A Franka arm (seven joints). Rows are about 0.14 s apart.
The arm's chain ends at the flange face. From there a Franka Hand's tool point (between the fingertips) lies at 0.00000 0.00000 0.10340 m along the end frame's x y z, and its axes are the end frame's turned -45 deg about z.
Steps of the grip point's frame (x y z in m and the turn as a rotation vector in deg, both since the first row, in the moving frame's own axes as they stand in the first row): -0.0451 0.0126 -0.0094 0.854 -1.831 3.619; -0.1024 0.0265 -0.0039 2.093 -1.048 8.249; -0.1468 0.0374 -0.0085 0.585 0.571 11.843; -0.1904 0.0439 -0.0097 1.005 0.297 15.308
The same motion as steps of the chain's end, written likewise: -0.0195 0.0397 -0.0093 -0.691 -1.899 3.619; -0.0498 0.0928 -0.0038 0.739 -2.221 8.249; -0.0775 0.1317 -0.0085 0.817 -0.010 11.843; -0.1029 0.1674 -0.0097 0.921 -0.501 15.308
